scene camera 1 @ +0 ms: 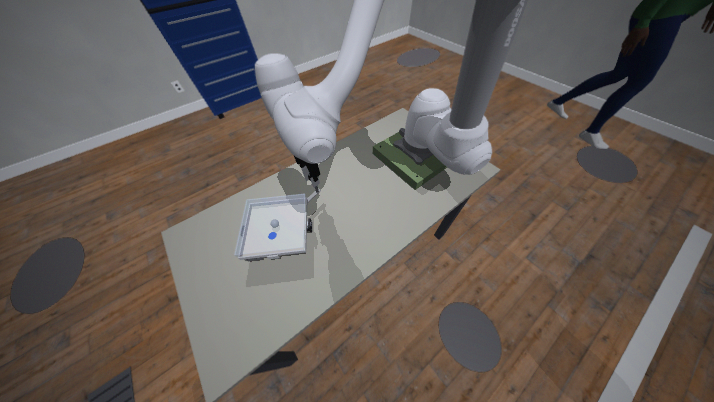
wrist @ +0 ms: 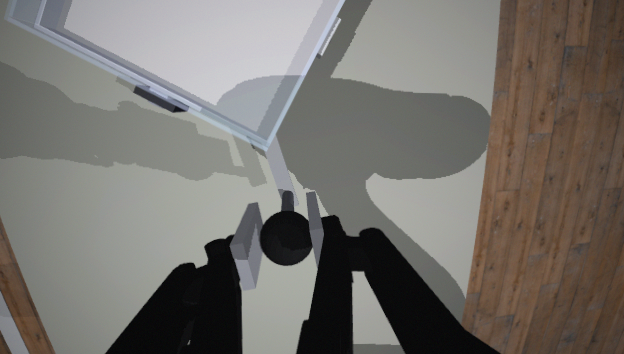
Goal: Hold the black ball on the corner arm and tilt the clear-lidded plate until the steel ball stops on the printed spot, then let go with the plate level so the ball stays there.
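The clear-lidded plate [scene camera 1: 290,245] [wrist: 200,45] is a square white tray with see-through walls, its shadow on the table apart from it. The grey steel ball [scene camera 1: 274,223] is inside, close beside the blue printed spot [scene camera 1: 272,235], on the side toward the plate's back wall. Neither the steel ball nor the spot shows in the wrist view. The corner arm [wrist: 282,172] [scene camera 1: 312,196] runs from one corner to the black ball [wrist: 286,238]. My gripper [wrist: 285,214] [scene camera 1: 317,190] is shut on the black ball, with one pad on each side.
The plate is over the pale table [scene camera 1: 380,215] [wrist: 430,55]. A green base block [scene camera 1: 400,167] carries the robot's foot at the table's far right. A blue drawer cabinet [scene camera 1: 205,55] stands by the wall. A person [scene camera 1: 645,65] is at the upper right, away from the table.
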